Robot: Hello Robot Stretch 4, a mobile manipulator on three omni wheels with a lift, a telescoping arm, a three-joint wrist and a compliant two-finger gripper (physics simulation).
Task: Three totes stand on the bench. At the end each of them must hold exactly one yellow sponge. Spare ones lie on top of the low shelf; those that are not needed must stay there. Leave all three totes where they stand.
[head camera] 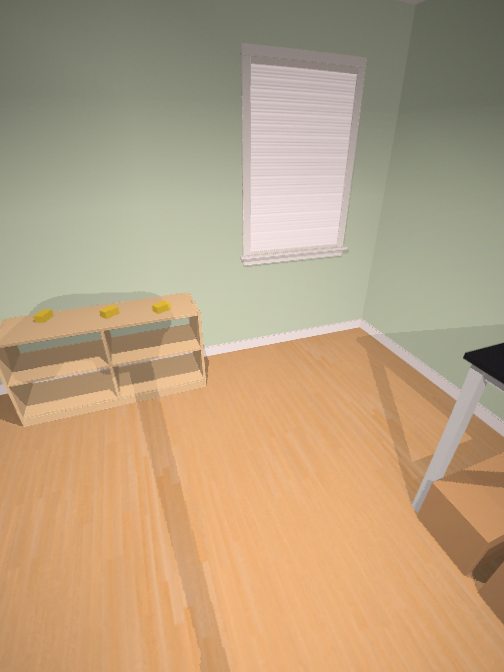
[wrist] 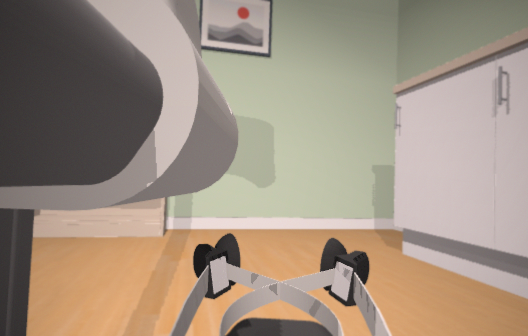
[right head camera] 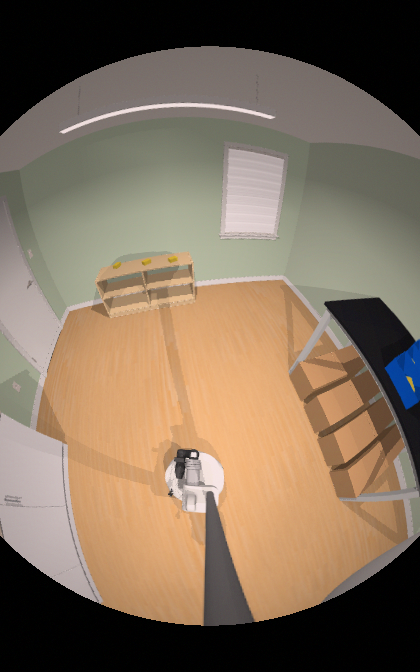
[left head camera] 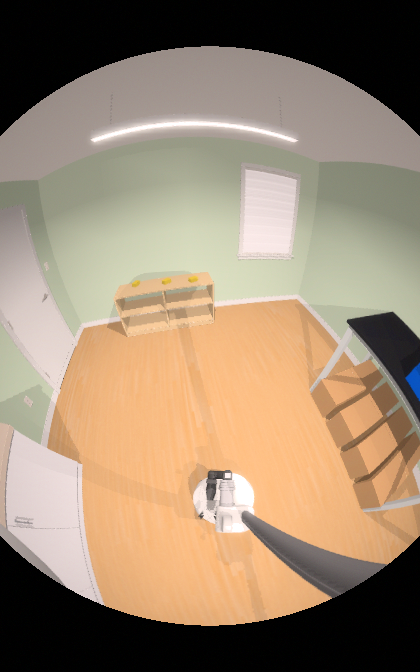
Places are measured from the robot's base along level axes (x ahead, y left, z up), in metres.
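Pixels of known places: gripper, fingertip midpoint: (wrist: pixel 280 256) (right head camera: pixel 177 497) (left head camera: pixel 207 519).
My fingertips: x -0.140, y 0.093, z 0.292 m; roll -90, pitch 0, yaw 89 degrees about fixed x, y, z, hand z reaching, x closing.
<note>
Behind a point stands the place of what it marks.
Three yellow sponges lie in a row on top of the low wooden shelf (head camera: pixel 201 347) (left head camera: pixel 214 305) @[y 0.157, x 2.452, z -0.008 m] (right head camera: pixel 194 285): a left sponge (head camera: pixel 43 315) @[y 1.126, x 2.007, z 0.625 m] (left head camera: pixel 135 283) @[y 1.130, x 2.011, z 0.616 m] (right head camera: pixel 117 265) @[y 1.120, x 2.017, z 0.606 m], a middle sponge (head camera: pixel 109 311) @[y 0.724, x 2.032, z 0.622 m] (left head camera: pixel 166 281) @[y 0.722, x 2.033, z 0.609 m] (right head camera: pixel 146 261) @[y 0.720, x 2.038, z 0.615 m] and a right sponge (head camera: pixel 161 307) @[y 0.403, x 2.069, z 0.619 m] (left head camera: pixel 193 279) @[y 0.396, x 2.075, z 0.608 m] (right head camera: pixel 172 259) @[y 0.401, x 2.070, z 0.610 m]. The black-topped bench (head camera: pixel 490 358) @[y -0.936, x 0.961, z 0.886 m] (left head camera: pixel 375 325) @[y -1.171, x 0.955, z 0.886 m] (right head camera: pixel 357 312) @[y -1.158, x 0.924, z 0.886 m] stands at the right. Part of a blue tote (left head camera: pixel 415 382) @[y -1.126, x 0.369, z 0.934 m] (right head camera: pixel 400 382) @[y -1.140, x 0.308, z 0.937 m] shows on it at the view edge, with a bit of yellow inside in the right head camera view. The other totes cannot be told apart. My gripper (wrist: pixel 280 256) @[y 0.093, x -0.140, z 0.292 m] is open and empty, away from shelf and bench.
Several brown boxes (head camera: pixel 453 526) @[y -0.932, x 0.777, z 0.145 m] (left head camera: pixel 345 392) @[y -1.129, x 0.757, z 0.242 m] (right head camera: pixel 320 375) @[y -1.088, x 0.775, z 0.242 m] stand under the bench, between its white legs. White cabinets (left head camera: pixel 45 490) @[y 1.117, x -0.276, z 0.487 m] (right head camera: pixel 32 465) @[y 1.125, x -0.242, z 0.481 m] (wrist: pixel 450 150) @[y 0.841, x -1.333, z 0.502 m] stand on the side opposite the bench. A door (left head camera: pixel 25 300) @[y 2.072, x 1.089, z 1.037 m] is at the left. A window (head camera: pixel 298 157) @[y -0.562, x 2.651, z 1.470 m] is in the wall right of the shelf.
</note>
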